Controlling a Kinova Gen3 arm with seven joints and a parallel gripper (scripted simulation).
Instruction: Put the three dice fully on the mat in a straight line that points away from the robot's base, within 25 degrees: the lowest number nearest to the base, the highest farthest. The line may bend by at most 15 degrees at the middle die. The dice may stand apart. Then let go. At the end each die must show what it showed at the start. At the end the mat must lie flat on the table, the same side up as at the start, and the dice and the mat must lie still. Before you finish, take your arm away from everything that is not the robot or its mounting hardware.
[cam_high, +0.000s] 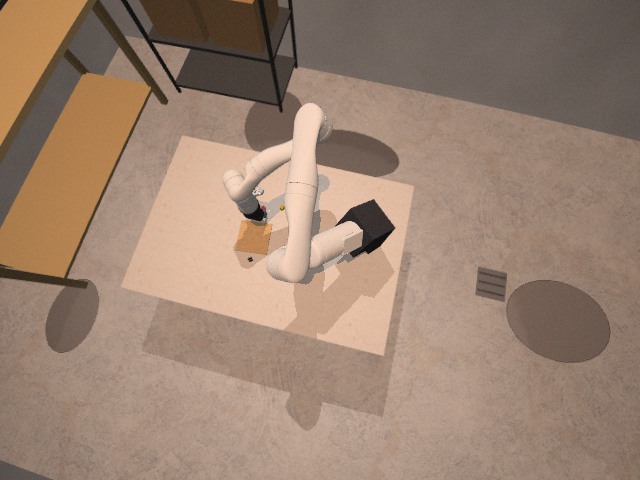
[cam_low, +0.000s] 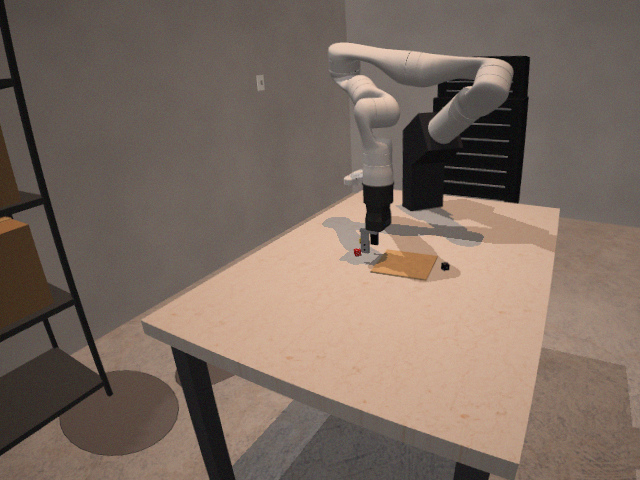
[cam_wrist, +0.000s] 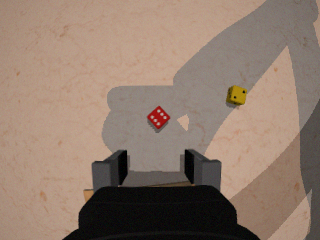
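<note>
My gripper is now 10 mm short of the red die, 40 mm to the left of it and 40 mm above it. The rest, counted from my hand: tan mat: 40 mm behind, 90 mm to the left, 40 mm below; then black die: 90 mm behind, 180 mm to the left, 40 mm below; then yellow die: 60 mm behind, 90 mm to the right, 40 mm below.
</note>
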